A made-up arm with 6 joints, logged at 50 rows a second.
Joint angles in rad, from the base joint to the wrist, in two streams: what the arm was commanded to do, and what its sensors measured. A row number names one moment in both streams.
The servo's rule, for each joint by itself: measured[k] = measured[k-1] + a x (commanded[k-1-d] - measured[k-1]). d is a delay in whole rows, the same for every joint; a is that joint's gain. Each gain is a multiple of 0.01, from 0.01 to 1. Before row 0 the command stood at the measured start. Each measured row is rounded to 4 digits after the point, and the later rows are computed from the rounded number. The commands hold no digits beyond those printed.
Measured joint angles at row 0:
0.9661, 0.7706, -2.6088, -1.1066, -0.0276, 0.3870
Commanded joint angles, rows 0 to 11:
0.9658, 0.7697, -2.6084, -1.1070, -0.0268, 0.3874
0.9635, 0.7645, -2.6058, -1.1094, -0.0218, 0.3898
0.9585, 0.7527, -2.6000, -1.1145, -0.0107, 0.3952
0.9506, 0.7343, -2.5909, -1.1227, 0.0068, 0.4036
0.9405, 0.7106, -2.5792, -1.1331, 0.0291, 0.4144
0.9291, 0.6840, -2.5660, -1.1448, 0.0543, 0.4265
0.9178, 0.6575, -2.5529, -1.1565, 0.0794, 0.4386
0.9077, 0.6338, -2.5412, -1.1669, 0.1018, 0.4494
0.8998, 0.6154, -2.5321, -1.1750, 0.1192, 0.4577
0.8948, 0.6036, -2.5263, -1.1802, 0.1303, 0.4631
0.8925, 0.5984, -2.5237, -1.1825, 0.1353, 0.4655
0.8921, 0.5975, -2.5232, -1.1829, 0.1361, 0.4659
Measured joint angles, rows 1 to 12:
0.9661, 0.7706, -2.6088, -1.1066, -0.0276, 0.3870
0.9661, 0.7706, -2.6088, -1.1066, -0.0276, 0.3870
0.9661, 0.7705, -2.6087, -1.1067, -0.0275, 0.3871
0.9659, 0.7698, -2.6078, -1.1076, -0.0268, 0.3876
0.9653, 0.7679, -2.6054, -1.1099, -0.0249, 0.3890
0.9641, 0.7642, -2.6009, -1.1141, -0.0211, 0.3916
0.9622, 0.7583, -2.5942, -1.1204, -0.0151, 0.3957
0.9596, 0.7501, -2.5855, -1.1285, -0.0068, 0.4012
0.9563, 0.7399, -2.5754, -1.1377, 0.0035, 0.4079
0.9524, 0.7282, -2.5648, -1.1473, 0.0153, 0.4154
0.9482, 0.7158, -2.5547, -1.1564, 0.0278, 0.4230
0.9439, 0.7035, -2.5459, -1.1643, 0.0401, 0.4302
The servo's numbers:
d 2
a 0.08 0.11 0.31 0.33 0.12 0.18

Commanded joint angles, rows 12 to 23:
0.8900, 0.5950, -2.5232, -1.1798, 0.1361, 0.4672
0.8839, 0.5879, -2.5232, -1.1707, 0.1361, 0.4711
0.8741, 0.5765, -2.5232, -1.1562, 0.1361, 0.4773
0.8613, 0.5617, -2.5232, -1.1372, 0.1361, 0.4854
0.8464, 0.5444, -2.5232, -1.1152, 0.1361, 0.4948
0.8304, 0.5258, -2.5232, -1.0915, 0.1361, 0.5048
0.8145, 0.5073, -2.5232, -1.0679, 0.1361, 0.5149
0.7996, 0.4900, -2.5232, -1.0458, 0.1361, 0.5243
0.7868, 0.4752, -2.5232, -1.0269, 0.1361, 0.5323
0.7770, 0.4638, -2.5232, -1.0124, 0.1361, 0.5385
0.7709, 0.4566, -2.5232, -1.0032, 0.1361, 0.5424
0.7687, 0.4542, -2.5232, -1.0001, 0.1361, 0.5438
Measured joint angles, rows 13 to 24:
0.9398, 0.6919, -2.5390, -1.1703, 0.0515, 0.4366
0.9360, 0.6815, -2.5341, -1.1745, 0.0617, 0.4419
0.9323, 0.6720, -2.5307, -1.1762, 0.0706, 0.4465
0.9284, 0.6627, -2.5284, -1.1744, 0.0785, 0.4509
0.9241, 0.6532, -2.5268, -1.1684, 0.0854, 0.4557
0.9191, 0.6431, -2.5257, -1.1581, 0.0915, 0.4610
0.9133, 0.6322, -2.5249, -1.1439, 0.0969, 0.4671
0.9067, 0.6205, -2.5244, -1.1266, 0.1016, 0.4739
0.8993, 0.6080, -2.5240, -1.1072, 0.1057, 0.4813
0.8913, 0.5950, -2.5238, -1.0869, 0.1093, 0.4890
0.8829, 0.5818, -2.5236, -1.0671, 0.1125, 0.4968
0.8744, 0.5688, -2.5235, -1.0490, 0.1153, 0.5043

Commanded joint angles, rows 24 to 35:
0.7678, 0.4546, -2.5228, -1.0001, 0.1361, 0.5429
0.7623, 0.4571, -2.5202, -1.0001, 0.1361, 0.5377
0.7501, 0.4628, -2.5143, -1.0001, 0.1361, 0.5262
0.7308, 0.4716, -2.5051, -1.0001, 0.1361, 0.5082
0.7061, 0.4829, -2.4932, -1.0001, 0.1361, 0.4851
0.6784, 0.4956, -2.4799, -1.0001, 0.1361, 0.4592
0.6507, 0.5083, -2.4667, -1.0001, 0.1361, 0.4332
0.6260, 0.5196, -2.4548, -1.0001, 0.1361, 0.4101
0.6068, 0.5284, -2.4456, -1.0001, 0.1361, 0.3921
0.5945, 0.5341, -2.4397, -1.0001, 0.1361, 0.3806
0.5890, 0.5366, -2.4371, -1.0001, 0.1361, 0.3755
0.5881, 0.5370, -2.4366, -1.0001, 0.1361, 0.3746
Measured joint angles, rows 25 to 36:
0.8661, 0.5565, -2.5234, -1.0339, 0.1178, 0.5112
0.8583, 0.5452, -2.5233, -1.0227, 0.1200, 0.5171
0.8511, 0.5352, -2.5231, -1.0152, 0.1219, 0.5217
0.8440, 0.5266, -2.5222, -1.0102, 0.1236, 0.5246
0.8365, 0.5196, -2.5198, -1.0069, 0.1251, 0.5249
0.8280, 0.5143, -2.5152, -1.0047, 0.1264, 0.5219
0.8182, 0.5108, -2.5084, -1.0032, 0.1276, 0.5153
0.8070, 0.5091, -2.4996, -1.0022, 0.1286, 0.5052
0.7945, 0.5090, -2.4894, -1.0015, 0.1295, 0.4922
0.7810, 0.5102, -2.4787, -1.0010, 0.1303, 0.4774
0.7671, 0.5122, -2.4684, -1.0007, 0.1310, 0.4620
0.7533, 0.5146, -2.4595, -1.0005, 0.1316, 0.4473

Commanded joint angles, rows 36 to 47:
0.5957, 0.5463, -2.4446, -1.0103, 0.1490, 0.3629
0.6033, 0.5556, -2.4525, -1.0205, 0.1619, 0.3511
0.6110, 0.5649, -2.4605, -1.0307, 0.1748, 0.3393
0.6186, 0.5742, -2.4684, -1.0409, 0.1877, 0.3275
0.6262, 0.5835, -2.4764, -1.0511, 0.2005, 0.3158
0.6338, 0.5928, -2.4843, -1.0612, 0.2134, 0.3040
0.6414, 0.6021, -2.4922, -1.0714, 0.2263, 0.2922
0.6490, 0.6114, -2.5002, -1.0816, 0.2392, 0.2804
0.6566, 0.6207, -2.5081, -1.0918, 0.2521, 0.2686
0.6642, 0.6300, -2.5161, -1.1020, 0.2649, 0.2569
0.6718, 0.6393, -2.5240, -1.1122, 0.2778, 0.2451
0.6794, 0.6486, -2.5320, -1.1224, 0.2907, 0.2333
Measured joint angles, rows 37 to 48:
0.7402, 0.5170, -2.4526, -1.0004, 0.1321, 0.4344
0.7280, 0.5192, -2.4476, -1.0003, 0.1326, 0.4236
0.7174, 0.5222, -2.4467, -1.0036, 0.1346, 0.4127
0.7083, 0.5259, -2.4485, -1.0092, 0.1379, 0.4016
0.7005, 0.5302, -2.4522, -1.0163, 0.1423, 0.3904
0.6939, 0.5350, -2.4572, -1.0244, 0.1477, 0.3791
0.6885, 0.5403, -2.4632, -1.0332, 0.1540, 0.3677
0.6841, 0.5461, -2.4697, -1.0424, 0.1611, 0.3562
0.6807, 0.5523, -2.4767, -1.0520, 0.1689, 0.3447
0.6782, 0.5588, -2.4840, -1.0618, 0.1773, 0.3331
0.6765, 0.5656, -2.4915, -1.0717, 0.1863, 0.3215
0.6755, 0.5727, -2.4991, -1.0817, 0.1957, 0.3099

